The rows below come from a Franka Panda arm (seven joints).
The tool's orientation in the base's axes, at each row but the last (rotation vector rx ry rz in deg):
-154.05 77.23 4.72
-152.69 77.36 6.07
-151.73 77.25 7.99
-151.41 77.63 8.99
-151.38 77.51 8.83
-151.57 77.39 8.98
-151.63 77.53 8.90
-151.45 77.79 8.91
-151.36 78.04 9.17
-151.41 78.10 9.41
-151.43 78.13 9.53
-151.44 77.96 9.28
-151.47 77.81 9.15
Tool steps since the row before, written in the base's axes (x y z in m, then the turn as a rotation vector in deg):
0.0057 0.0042 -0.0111 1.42 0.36 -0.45
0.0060 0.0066 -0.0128 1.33 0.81 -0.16
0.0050 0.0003 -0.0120 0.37 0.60 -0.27
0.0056 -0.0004 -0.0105 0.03 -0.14 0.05
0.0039 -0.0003 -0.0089 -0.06 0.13 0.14
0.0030 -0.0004 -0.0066 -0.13 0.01 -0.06
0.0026 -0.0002 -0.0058 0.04 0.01 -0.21
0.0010 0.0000 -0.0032 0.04 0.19 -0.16
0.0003 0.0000 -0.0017 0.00 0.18 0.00
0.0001 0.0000 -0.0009 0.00 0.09 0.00
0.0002 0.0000 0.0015 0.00 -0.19 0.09
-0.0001 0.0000 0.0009 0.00 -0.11 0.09
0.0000 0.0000 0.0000 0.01 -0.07 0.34
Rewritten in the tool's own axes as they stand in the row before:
0.0013 -0.0060 0.0116 0.61 -1.31 0.51
0.0000 -0.0074 0.0138 0.16 -1.53 0.30
0.0046 -0.0030 0.0118 -0.22 -0.62 0.38
0.0054 -0.0033 0.0101 0.12 0.05 -0.08
0.0040 -0.0021 0.0086 -0.16 -0.04 -0.11
0.0032 -0.0015 0.0063 -0.07 0.11 0.06
0.0026 -0.0014 0.0056 0.05 -0.02 0.21
0.0011 -0.0005 0.0031 -0.10 -0.13 0.19
0.0005 -0.0001 0.0017 -0.14 -0.10 0.04
0.0002 0.0000 0.0009 -0.07 -0.05 0.02
-0.0001 -0.0003 -0.0015 0.14 0.10 -0.13
-0.0002 0.0000 -0.0009 0.07 0.05 -0.11
0.0000 0.0000 0.0000 0.00 0.00 -0.35

